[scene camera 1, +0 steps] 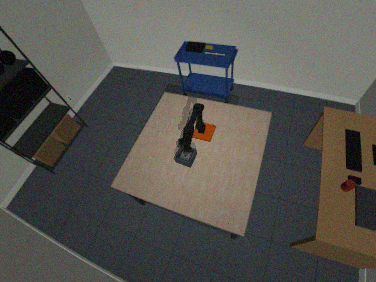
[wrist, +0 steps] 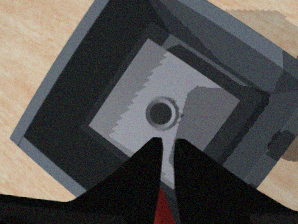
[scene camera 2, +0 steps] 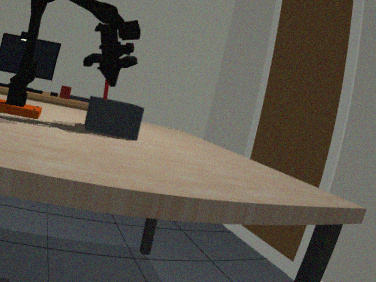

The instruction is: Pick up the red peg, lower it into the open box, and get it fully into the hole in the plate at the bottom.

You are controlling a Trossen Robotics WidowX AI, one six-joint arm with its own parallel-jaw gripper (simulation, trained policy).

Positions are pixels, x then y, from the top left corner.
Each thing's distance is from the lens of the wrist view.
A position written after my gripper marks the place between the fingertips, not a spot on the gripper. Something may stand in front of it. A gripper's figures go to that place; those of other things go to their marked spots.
my gripper [wrist: 167,147]: 0.10 m
grey plate [wrist: 128,118]: 0.19 m
